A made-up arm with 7 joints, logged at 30 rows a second.
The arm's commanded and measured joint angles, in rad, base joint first. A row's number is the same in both.
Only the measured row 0 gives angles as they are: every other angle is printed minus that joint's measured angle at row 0.
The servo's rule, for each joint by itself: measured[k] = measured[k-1] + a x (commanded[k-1-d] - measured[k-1]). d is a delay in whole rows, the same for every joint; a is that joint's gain. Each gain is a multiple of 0.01, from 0.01 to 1. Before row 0 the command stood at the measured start. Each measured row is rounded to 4 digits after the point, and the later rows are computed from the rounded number. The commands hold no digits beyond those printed.
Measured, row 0:
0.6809, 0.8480, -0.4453, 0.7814, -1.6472, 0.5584, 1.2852
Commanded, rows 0 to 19:
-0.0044, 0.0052, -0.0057, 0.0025, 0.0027, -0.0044, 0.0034
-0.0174, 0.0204, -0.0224, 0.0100, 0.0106, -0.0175, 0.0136
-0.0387, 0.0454, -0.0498, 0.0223, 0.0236, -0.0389, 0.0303
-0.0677, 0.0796, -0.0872, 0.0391, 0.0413, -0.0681, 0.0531
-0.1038, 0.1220, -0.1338, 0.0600, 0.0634, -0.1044, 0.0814
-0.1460, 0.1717, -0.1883, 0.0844, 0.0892, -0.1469, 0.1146
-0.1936, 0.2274, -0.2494, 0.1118, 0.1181, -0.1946, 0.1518
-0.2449, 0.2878, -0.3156, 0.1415, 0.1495, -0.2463, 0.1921
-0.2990, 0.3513, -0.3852, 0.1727, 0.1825, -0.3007, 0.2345
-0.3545, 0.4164, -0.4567, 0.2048, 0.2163, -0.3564, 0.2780
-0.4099, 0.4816, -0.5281, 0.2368, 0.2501, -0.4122, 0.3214
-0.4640, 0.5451, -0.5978, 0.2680, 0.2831, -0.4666, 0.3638
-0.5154, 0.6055, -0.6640, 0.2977, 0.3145, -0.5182, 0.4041
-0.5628, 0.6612, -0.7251, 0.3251, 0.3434, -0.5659, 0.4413
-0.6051, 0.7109, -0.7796, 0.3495, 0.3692, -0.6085, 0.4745
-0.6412, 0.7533, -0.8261, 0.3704, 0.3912, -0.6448, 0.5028
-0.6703, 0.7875, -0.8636, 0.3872, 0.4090, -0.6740, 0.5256
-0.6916, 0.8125, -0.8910, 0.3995, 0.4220, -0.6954, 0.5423
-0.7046, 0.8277, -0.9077, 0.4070, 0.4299, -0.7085, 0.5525
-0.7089, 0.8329, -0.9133, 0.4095, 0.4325, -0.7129, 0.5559
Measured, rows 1 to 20:
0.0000, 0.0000, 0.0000, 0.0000, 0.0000, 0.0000, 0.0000
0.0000, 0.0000, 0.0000, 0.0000, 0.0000, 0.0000, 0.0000
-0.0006, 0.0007, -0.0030, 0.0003, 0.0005, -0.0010, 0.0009
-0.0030, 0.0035, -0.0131, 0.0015, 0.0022, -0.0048, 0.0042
-0.0080, 0.0094, -0.0322, 0.0040, 0.0058, -0.0126, 0.0110
-0.0164, 0.0192, -0.0608, 0.0082, 0.0118, -0.0254, 0.0219
-0.0286, 0.0336, -0.0988, 0.0144, 0.0206, -0.0436, 0.0374
-0.0450, 0.0529, -0.1453, 0.0228, 0.0323, -0.0674, 0.0575
-0.0658, 0.0773, -0.1994, 0.0335, 0.0469, -0.0967, 0.0820
-0.0909, 0.1068, -0.2598, 0.0465, 0.0643, -0.1311, 0.1106
-0.1200, 0.1410, -0.3250, 0.0616, 0.0844, -0.1701, 0.1428
-0.1528, 0.1796, -0.3935, 0.0788, 0.1068, -0.2129, 0.1780
-0.1888, 0.2219, -0.4635, 0.0978, 0.1312, -0.2587, 0.2153
-0.2273, 0.2671, -0.5333, 0.1182, 0.1570, -0.3065, 0.2539
-0.2676, 0.3145, -0.6013, 0.1397, 0.1838, -0.3552, 0.2930
-0.3089, 0.3630, -0.6657, 0.1619, 0.2109, -0.4037, 0.3316
-0.3504, 0.4117, -0.7249, 0.1844, 0.2378, -0.4508, 0.3688
-0.3911, 0.4595, -0.7775, 0.2067, 0.2639, -0.4954, 0.4036
-0.4302, 0.5054, -0.8223, 0.2284, 0.2886, -0.5365, 0.4353
-0.4668, 0.5484, -0.8580, 0.2489, 0.3113, -0.5730, 0.4631
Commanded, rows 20 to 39:
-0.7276, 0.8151, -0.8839, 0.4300, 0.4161, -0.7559, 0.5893
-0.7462, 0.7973, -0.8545, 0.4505, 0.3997, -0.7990, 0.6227
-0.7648, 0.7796, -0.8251, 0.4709, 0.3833, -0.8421, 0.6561
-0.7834, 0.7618, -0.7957, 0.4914, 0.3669, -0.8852, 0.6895
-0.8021, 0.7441, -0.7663, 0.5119, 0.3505, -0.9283, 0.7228
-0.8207, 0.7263, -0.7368, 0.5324, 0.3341, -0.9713, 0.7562
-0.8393, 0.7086, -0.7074, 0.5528, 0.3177, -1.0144, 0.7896
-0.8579, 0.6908, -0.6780, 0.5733, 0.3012, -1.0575, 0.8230
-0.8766, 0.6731, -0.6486, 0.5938, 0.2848, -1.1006, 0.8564
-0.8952, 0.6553, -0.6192, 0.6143, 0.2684, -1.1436, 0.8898
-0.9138, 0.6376, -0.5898, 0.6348, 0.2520, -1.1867, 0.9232
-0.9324, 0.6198, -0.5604, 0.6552, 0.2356, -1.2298, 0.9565
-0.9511, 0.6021, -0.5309, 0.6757, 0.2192, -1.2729, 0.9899
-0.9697, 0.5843, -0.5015, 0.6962, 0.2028, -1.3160, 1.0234
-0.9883, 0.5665, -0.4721, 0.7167, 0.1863, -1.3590, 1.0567
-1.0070, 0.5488, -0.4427, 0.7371, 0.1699, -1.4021, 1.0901
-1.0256, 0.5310, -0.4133, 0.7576, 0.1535, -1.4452, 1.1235
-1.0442, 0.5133, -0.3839, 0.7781, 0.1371, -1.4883, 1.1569
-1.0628, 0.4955, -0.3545, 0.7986, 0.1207, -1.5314, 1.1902
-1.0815, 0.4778, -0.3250, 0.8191, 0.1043, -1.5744, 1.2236
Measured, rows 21 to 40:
-0.5001, 0.5875, -0.8838, 0.2679, 0.3315, -0.6042, 0.4863
-0.5293, 0.6219, -0.8991, 0.2849, 0.3487, -0.6292, 0.5044
-0.5571, 0.6489, -0.8912, 0.3023, 0.3602, -0.6583, 0.5265
-0.5836, 0.6697, -0.8721, 0.3201, 0.3669, -0.6907, 0.5515
-0.6090, 0.6851, -0.8477, 0.3382, 0.3697, -0.7255, 0.5787
-0.6334, 0.6958, -0.8207, 0.3566, 0.3692, -0.7622, 0.6075
-0.6570, 0.7026, -0.7924, 0.3752, 0.3660, -0.8004, 0.6375
-0.6799, 0.7059, -0.7635, 0.3941, 0.3606, -0.8397, 0.6684
-0.7022, 0.7063, -0.7343, 0.4131, 0.3533, -0.8799, 0.6999
-0.7240, 0.7041, -0.7050, 0.4323, 0.3444, -0.9207, 0.7319
-0.7454, 0.6998, -0.6757, 0.4517, 0.3343, -0.9621, 0.7643
-0.7664, 0.6936, -0.6463, 0.4712, 0.3231, -1.0038, 0.7969
-0.7870, 0.6858, -0.6169, 0.4908, 0.3110, -1.0459, 0.8297
-0.8074, 0.6766, -0.5875, 0.5105, 0.2982, -1.0882, 0.8627
-0.8275, 0.6662, -0.5581, 0.5303, 0.2848, -1.1307, 0.8958
-0.8474, 0.6547, -0.5287, 0.5502, 0.2709, -1.1733, 0.9290
-0.8671, 0.6424, -0.4993, 0.5702, 0.2565, -1.2160, 0.9622
-0.8867, 0.6293, -0.4699, 0.5902, 0.2418, -1.2588, 0.9955
-0.9061, 0.6155, -0.4405, 0.6103, 0.2268, -1.3017, 1.0288
-0.9254, 0.6012, -0.4111, 0.6304, 0.2116, -1.3446, 1.0621

